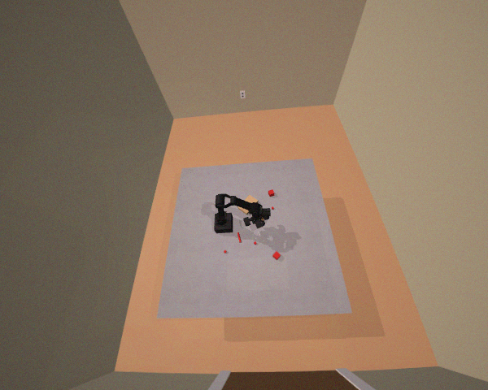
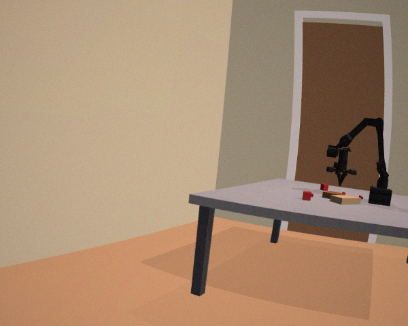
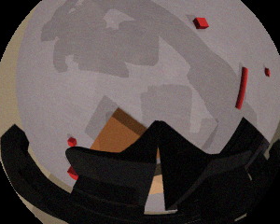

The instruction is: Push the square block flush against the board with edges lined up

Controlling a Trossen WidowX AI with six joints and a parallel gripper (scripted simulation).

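Right now my gripper tip is 90 mm to the right of the brown square block, 50 mm above it and 20 mm short of it. Also, from my gripper tip: thin red stick (140 mm behind, 90 mm to the right, 60 mm below); then tan board (190 mm to the left, 70 mm behind, 50 mm below).
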